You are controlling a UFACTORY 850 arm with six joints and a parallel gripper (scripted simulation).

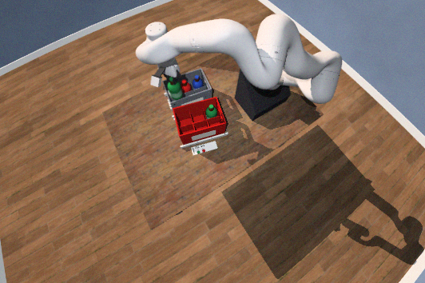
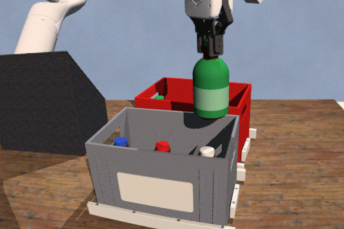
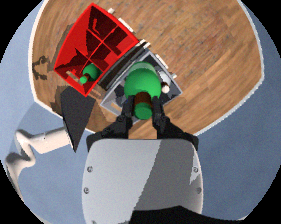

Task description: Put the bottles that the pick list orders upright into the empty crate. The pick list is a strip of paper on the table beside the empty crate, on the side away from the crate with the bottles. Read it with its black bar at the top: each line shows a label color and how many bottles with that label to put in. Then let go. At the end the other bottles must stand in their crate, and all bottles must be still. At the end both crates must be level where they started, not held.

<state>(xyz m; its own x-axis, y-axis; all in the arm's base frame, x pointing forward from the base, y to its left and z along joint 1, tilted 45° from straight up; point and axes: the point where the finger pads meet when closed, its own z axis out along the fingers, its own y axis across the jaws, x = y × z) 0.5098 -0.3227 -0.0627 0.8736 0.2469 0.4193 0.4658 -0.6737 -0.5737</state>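
The green-capped bottle lies 7 cm below my hand. Also, from my hand: grey crate: 25 cm below, 9 cm behind, 3 cm to the right; red-capped bottle: 25 cm below, 10 cm behind, 7 cm to the right; white-capped bottle: 25 cm below, 10 cm to the right, 2 cm behind.
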